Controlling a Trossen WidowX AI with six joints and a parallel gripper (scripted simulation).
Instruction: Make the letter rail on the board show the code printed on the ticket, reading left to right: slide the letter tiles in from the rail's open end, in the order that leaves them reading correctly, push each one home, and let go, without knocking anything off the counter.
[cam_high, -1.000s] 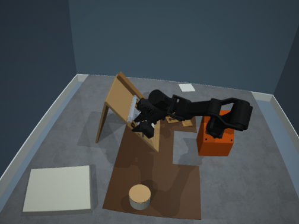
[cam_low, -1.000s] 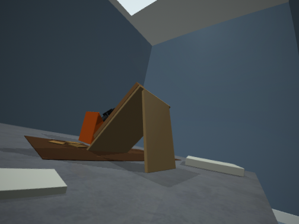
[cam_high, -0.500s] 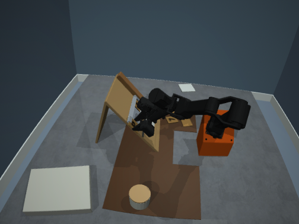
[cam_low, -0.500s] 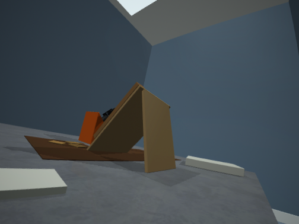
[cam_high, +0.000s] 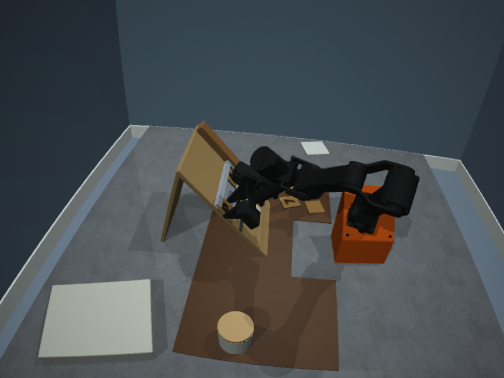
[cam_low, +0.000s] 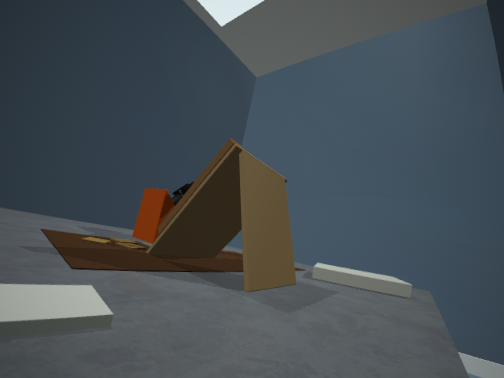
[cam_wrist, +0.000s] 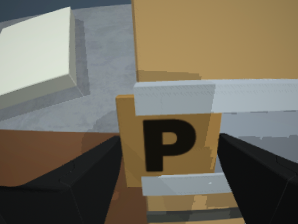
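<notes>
Now: gripper tip 5 cm past the white ticket, 11 cm to the left of it and 8 cm above it. The rest, counted from my gripper tip: brown mat: 15 cm behind, 6 cm to the right, 15 cm below; then white slab: 23 cm ahead, 34 cm to the left, 14 cm below; then tile marked p: right at my gripper tip.
</notes>
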